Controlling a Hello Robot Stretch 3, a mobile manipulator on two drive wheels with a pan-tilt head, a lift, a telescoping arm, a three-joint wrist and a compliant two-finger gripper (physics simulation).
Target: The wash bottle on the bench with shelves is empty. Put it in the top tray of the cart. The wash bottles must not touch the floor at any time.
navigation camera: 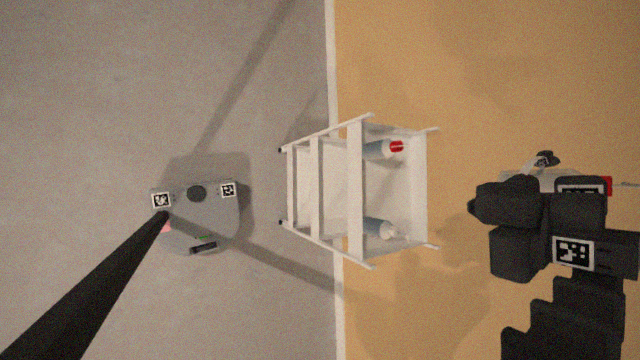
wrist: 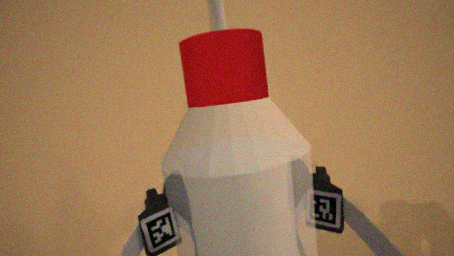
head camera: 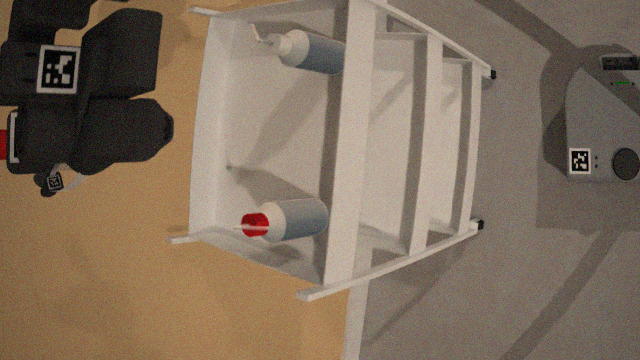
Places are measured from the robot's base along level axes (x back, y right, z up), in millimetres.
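Pixels of known places: gripper, between the fingertips: (navigation camera: 549, 180); robot's base, origin of its link: (navigation camera: 196, 192) (head camera: 624, 162).
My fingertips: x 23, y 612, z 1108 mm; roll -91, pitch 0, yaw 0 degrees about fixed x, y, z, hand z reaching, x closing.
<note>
Ahead of a thing's pixels: the offset from my fingertips to its top centre. "*": to the spot under its first point. Level surfaces: height alone.
The empty wash bottle @(* dx -2, dy -92, dz +78 mm) (head camera: 3, 145) (navigation camera: 607, 186) (wrist: 225, 70) has a translucent pale body and a red cap with a thin spout. My gripper (navigation camera: 547, 181) (wrist: 235, 182) is shut on its body, with one finger on each side, and the cap points the same way as the caps of the bottles in the cart. In the head view the wrist and hand hide most of it. The white cart @(* dx +24, dy -181, dz -420 mm) (head camera: 357, 125) (navigation camera: 355, 190) has three trays. The held bottle is clear of the cart's top tray @(dz -445 mm) (head camera: 280, 130) (navigation camera: 395, 185), beyond its wall-side rim in the picture. The shelved bench does not show.
In the top tray stand a blue-filled bottle with a red cap @(dx -113, dy -92, dz -272 mm) (head camera: 300, 220) (navigation camera: 377, 149) and a blue-filled bottle with a white cap @(dx +144, dy -118, dz -272 mm) (head camera: 320, 52) (navigation camera: 377, 227), near opposite ends. My base (head camera: 600, 125) (navigation camera: 200, 215) is on the grey floor, off the cart's lower side. An orange wall stands behind the cart.
</note>
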